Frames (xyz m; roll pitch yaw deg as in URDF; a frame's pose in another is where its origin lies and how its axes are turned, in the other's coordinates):
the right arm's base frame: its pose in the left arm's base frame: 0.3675 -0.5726 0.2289 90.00 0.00 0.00
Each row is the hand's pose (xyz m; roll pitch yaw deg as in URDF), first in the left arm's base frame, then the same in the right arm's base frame.
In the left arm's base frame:
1: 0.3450 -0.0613 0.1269 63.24 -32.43 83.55
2: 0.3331 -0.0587 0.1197 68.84 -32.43 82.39
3: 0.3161 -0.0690 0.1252 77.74 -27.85 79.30
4: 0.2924 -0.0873 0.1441 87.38 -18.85 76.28
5: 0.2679 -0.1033 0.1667 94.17 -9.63 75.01
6: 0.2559 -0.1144 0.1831 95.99 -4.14 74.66
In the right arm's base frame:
1: -0.0225 -0.1020 -0.5113 51.34 57.00 79.97
2: -0.0344 -0.1092 -0.5139 54.85 56.78 78.23
3: -0.0514 -0.1037 -0.5036 55.72 60.32 70.64
4: -0.0751 -0.0848 -0.4853 50.30 66.83 55.21
5: -0.0996 -0.0622 -0.4693 36.17 72.24 33.27
6: -0.1116 -0.0458 -0.4582 20.73 74.12 15.30

